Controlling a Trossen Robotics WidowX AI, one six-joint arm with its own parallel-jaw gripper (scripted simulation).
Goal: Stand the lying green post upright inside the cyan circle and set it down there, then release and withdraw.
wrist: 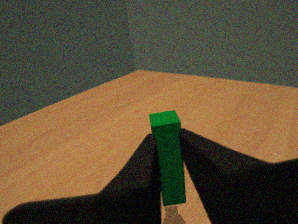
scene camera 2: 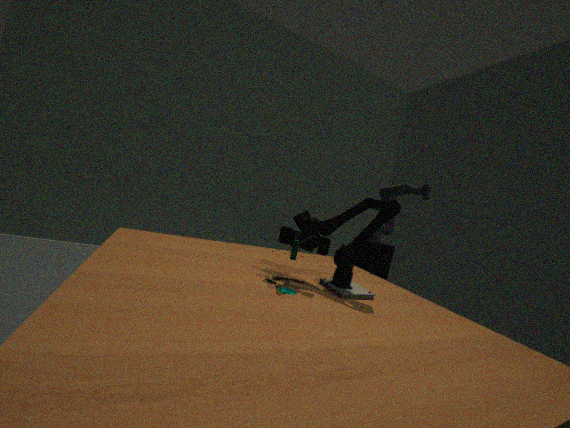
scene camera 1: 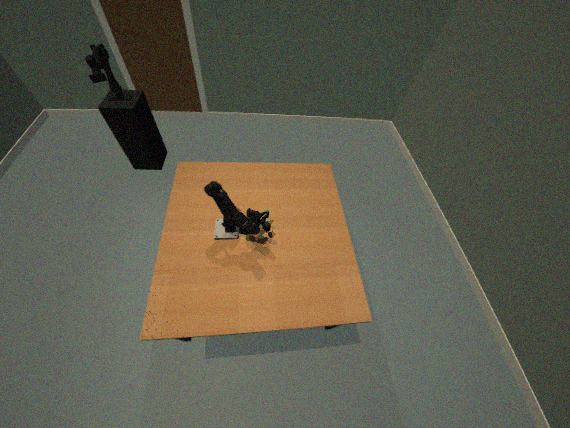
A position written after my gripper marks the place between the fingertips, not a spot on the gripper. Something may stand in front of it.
My gripper (scene camera 2: 296, 244) carries a green post (wrist: 165, 126).
My gripper also shows in the wrist view (wrist: 166, 138).
